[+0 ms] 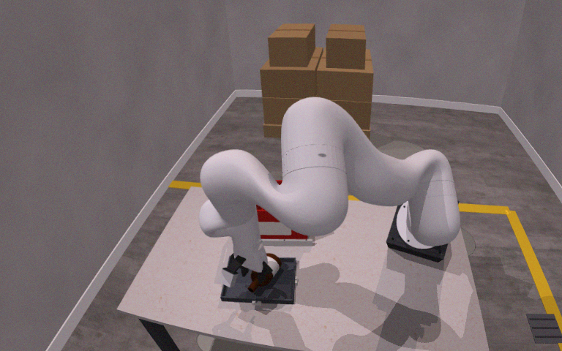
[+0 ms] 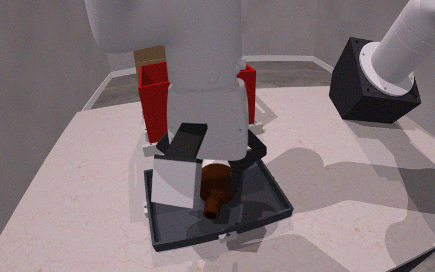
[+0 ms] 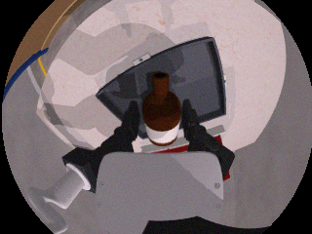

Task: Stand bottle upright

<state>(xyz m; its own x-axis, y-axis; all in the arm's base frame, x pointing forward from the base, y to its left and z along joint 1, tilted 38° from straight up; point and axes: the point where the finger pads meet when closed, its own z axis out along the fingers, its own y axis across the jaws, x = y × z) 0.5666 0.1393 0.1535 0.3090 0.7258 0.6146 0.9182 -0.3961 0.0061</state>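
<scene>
Now: the brown bottle 60 mm below my hand, 50 mm to the right of it and 20 mm behind it. Round my hand: tray: 90 mm below, 50 mm to the right; then red crate: 330 mm to the right, 20 mm below.
</scene>
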